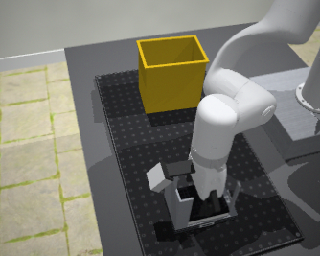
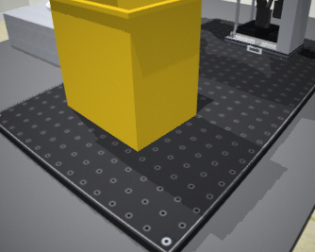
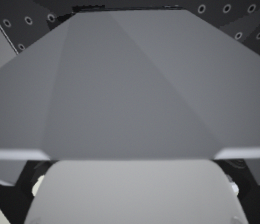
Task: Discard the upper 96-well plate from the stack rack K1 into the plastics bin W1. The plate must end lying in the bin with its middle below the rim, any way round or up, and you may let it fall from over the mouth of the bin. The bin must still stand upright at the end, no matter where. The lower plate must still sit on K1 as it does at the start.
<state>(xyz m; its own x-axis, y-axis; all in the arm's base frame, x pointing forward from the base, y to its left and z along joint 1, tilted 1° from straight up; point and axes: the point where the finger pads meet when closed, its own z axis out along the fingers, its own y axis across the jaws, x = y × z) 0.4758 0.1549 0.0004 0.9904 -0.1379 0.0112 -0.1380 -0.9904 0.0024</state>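
Now: hand 30 mm above the black 96-well plate. Also, from my hand: tall grey rack wall: 70 mm ahead, 10 mm to the right, 10 mm above; then yellow plastics bin W1: 390 mm to the right, 100 mm behind, 20 mm above; then white 96-well plate: 40 mm below.
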